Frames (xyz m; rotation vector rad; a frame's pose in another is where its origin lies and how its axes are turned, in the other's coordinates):
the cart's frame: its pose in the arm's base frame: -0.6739 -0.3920 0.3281 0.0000 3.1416 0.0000
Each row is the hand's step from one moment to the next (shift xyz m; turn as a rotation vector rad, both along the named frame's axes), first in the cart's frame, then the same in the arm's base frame.
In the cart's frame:
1: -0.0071 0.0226 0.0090 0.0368 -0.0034 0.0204
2: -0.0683 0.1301 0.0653 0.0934 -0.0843 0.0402
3: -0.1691 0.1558 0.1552 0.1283 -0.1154 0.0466
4: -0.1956 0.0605 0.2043 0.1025 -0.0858 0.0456
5: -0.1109 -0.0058 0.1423 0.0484 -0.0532 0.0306
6: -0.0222 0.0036 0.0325 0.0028 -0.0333 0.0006
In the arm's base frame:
1: 0.0071 0.0226 -0.0090 -0.0368 -0.0034 -0.0204
2: 0.0683 0.1301 -0.0653 -0.0934 -0.0843 -0.0402
3: 0.1691 0.1558 -0.1552 -0.1283 -0.1154 -0.0466
4: 0.1956 0.0605 -0.2043 -0.1025 -0.0858 -0.0456
5: 0.1109 -0.0058 -0.1423 -0.0484 -0.0532 -0.0306
6: 0.0222 0.0036 -0.0325 -0.0028 -0.0333 -0.0006

